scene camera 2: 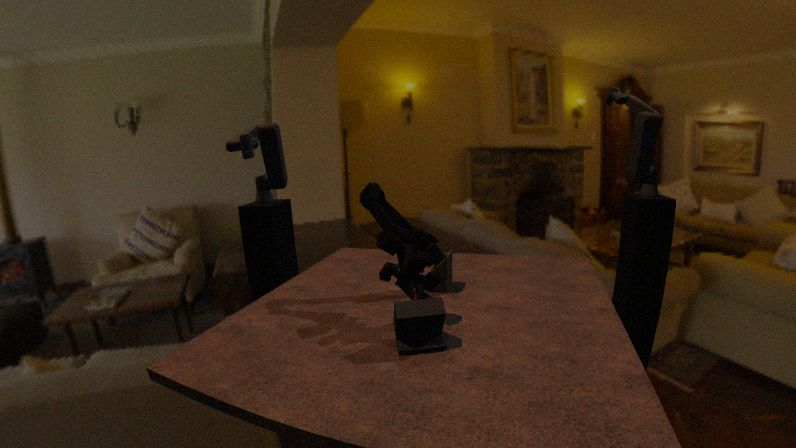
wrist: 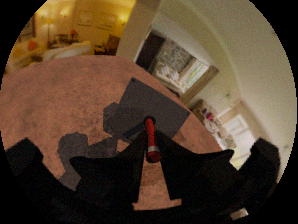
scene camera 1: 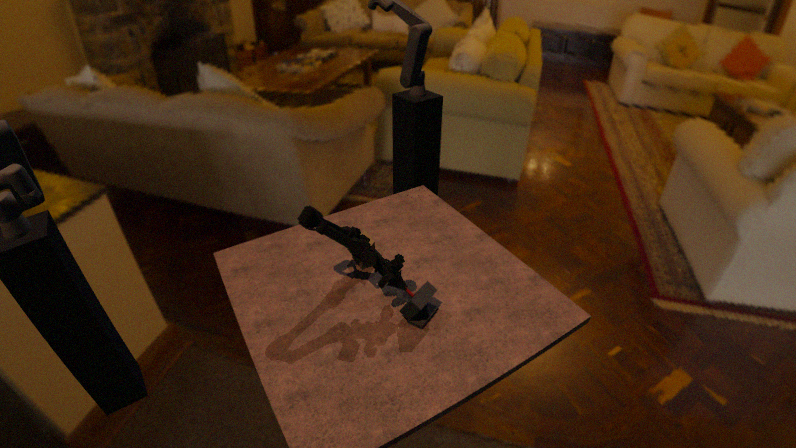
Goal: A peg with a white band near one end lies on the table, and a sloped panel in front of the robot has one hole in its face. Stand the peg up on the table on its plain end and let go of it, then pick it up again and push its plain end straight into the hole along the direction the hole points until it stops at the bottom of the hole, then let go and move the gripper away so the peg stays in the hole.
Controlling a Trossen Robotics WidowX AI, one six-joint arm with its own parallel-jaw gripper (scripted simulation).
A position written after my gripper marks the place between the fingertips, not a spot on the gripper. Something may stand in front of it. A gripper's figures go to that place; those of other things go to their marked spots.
Labels:
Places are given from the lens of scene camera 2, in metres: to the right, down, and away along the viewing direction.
my gripper [scene camera 2: 415, 299]: 0.05, 0.22, 1.04
sloped panel [scene camera 2: 425, 317]: 0.07, 0.24, 0.94

